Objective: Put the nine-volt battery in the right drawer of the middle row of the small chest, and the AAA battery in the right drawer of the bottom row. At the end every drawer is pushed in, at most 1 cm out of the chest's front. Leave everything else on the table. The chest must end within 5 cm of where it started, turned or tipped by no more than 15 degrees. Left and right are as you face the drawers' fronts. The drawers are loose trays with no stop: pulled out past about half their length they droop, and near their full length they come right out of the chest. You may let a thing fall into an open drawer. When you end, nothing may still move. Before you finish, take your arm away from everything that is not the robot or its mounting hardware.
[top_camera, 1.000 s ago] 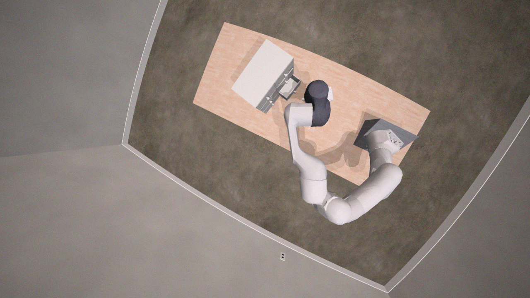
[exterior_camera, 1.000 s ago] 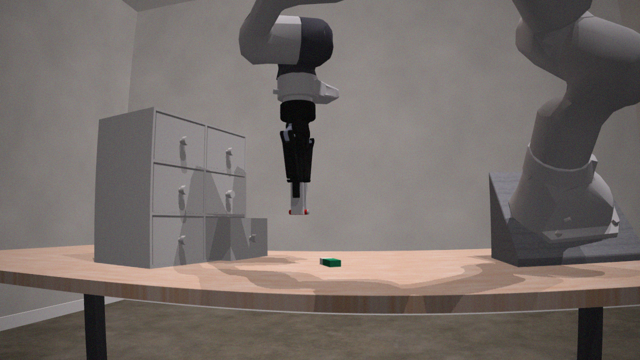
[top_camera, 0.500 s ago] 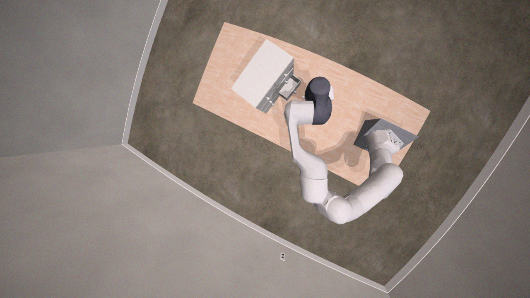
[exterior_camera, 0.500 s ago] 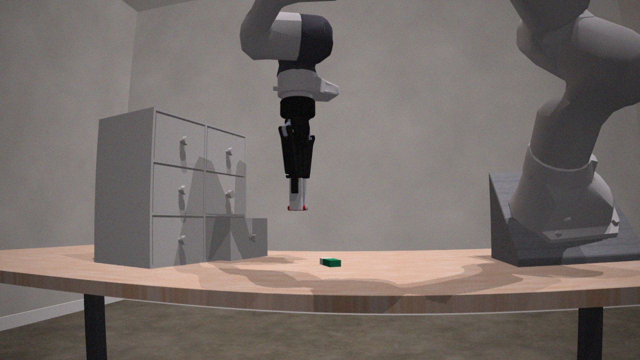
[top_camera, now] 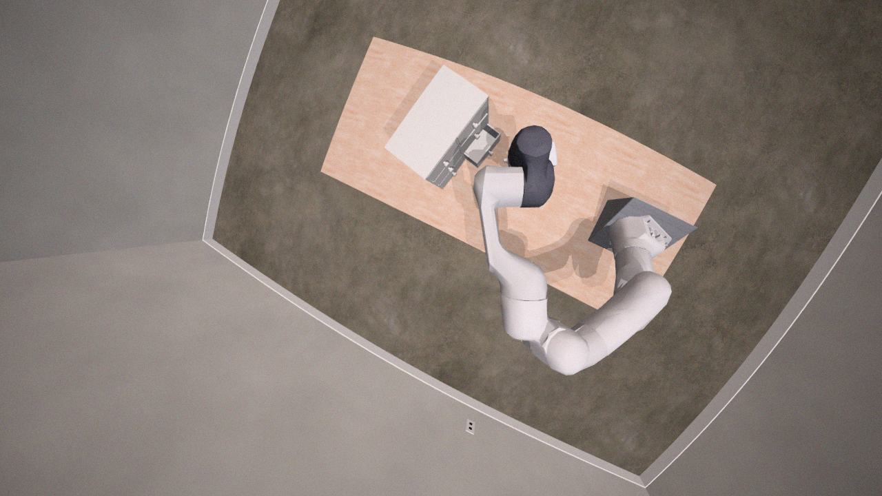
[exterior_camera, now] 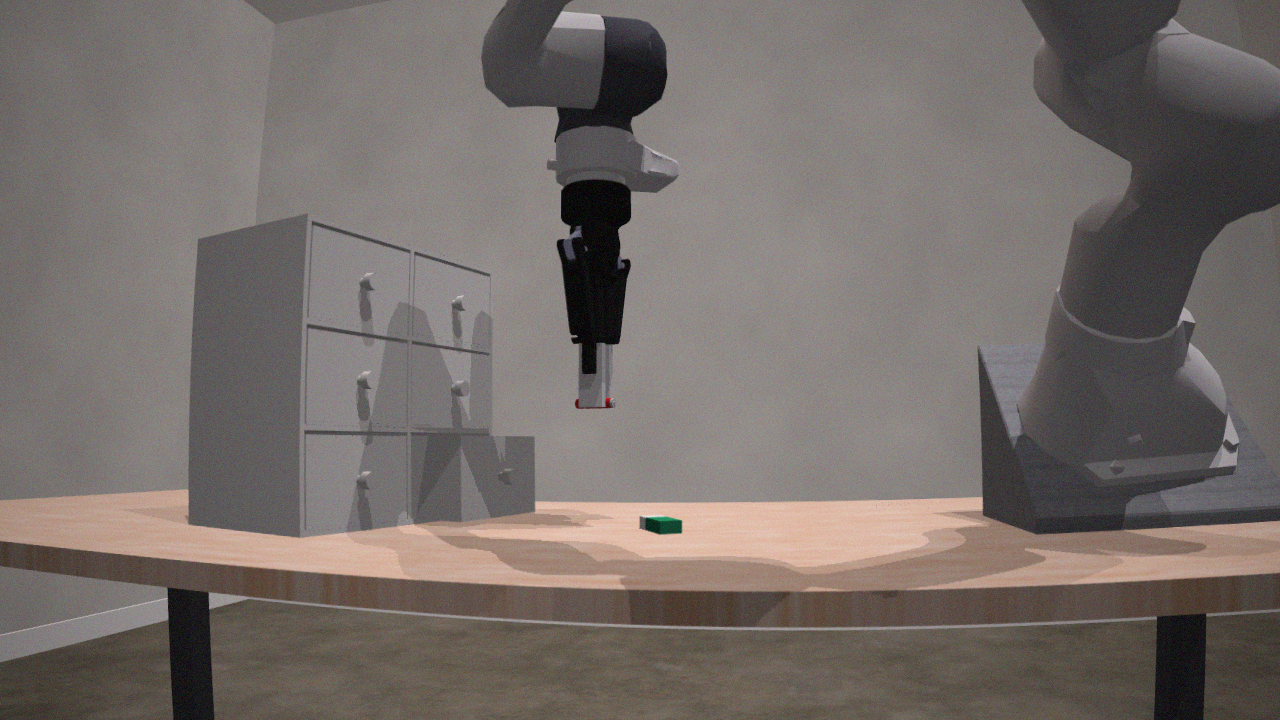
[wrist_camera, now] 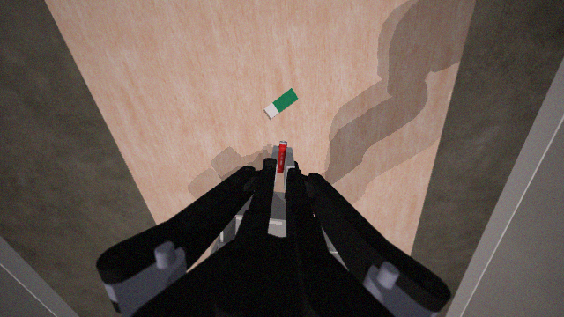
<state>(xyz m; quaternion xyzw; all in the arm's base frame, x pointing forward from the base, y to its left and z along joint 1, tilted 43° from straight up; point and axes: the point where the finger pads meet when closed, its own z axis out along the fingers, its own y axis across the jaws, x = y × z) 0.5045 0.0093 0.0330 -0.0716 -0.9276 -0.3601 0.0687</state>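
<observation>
My gripper is now 280 mm short of the green nine-volt battery, 30 mm to the left of it and 40 mm above it. Also, from my hand: red AAA battery (30 mm below).
</observation>
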